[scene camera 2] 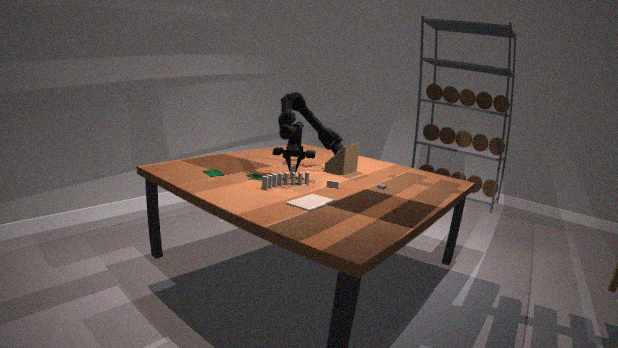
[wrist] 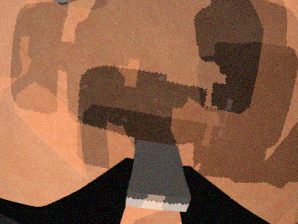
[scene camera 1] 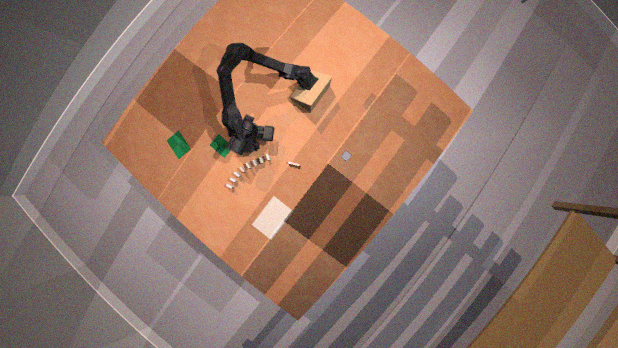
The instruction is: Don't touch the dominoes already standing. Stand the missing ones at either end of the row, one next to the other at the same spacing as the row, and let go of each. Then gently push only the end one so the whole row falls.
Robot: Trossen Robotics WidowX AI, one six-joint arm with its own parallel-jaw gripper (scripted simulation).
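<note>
There's a white sheet (scene camera 1: 269, 221) here, but in the wrist view the sheet is out of frame. I can also see my gripper (wrist: 156, 170).
</note>
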